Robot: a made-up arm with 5 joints.
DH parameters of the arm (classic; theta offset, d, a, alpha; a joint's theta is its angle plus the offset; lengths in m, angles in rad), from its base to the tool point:
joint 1: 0 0.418 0 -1.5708
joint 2: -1.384 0 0.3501 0
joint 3: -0.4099 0 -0.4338 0
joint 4: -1.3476 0 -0.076 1.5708
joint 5: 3.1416 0.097 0 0
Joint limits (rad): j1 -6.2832..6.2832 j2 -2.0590..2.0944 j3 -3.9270..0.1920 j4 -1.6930..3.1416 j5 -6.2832..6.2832
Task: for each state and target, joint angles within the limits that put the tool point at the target. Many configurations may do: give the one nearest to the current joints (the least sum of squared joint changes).
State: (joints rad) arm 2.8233 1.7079 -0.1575 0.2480 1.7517
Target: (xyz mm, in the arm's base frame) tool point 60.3 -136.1 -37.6
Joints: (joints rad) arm 1.9878 1.8353 -0.5648 0.1912 1.7517
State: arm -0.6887 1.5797 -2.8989 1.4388 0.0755
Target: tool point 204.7 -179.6 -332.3
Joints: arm -0.7202 2.0944 -2.0655 1.3088 0.0755
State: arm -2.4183 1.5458 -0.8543 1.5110 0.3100
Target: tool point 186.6 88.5 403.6
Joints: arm -2.6987 2.0944 -0.0647 1.3574 0.3100
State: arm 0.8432 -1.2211 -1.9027 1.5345 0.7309
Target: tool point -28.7 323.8 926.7
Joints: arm 1.6592 -0.5872 -1.3713 1.5843 0.7309
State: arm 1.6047 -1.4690 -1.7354 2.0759 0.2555
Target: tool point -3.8 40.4 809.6
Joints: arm 1.6646 -1.2981 -0.9249 2.2190 0.2555
